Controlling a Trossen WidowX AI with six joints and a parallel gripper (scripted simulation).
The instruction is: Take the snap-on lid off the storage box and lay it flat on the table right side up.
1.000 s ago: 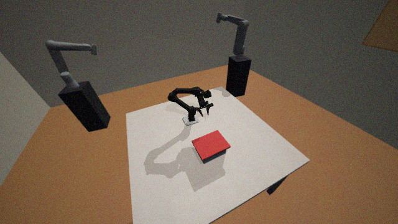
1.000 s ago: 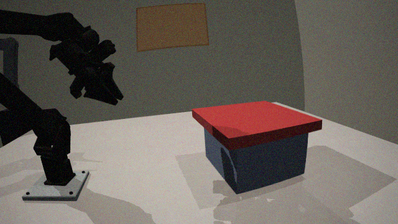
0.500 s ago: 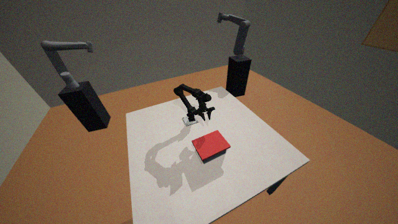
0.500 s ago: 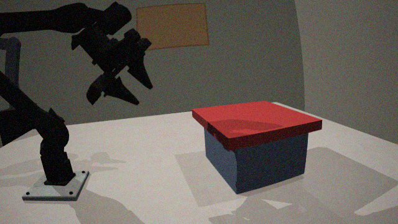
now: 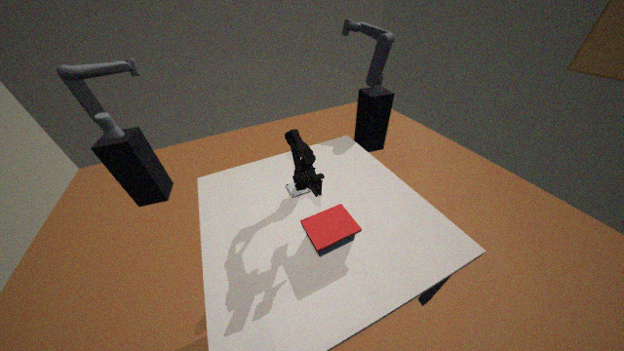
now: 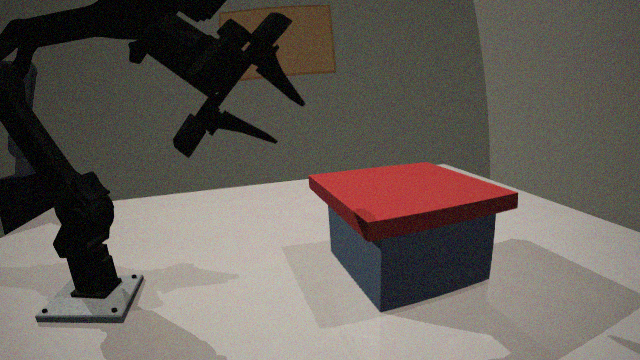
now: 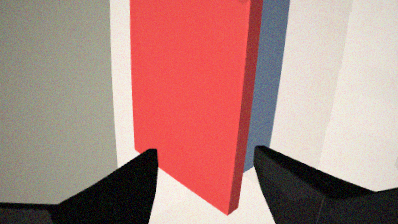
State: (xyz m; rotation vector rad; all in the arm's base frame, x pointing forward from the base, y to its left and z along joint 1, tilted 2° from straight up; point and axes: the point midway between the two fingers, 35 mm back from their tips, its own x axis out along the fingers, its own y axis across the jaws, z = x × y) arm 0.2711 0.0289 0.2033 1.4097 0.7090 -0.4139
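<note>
My gripper tip is now 13 cm short of the red lid, 9 cm above it and 2 cm to the right of it. The rest, counted from my gripper tip: blue storage box 14 cm below, 13 cm ahead, 2 cm to the left.
</note>
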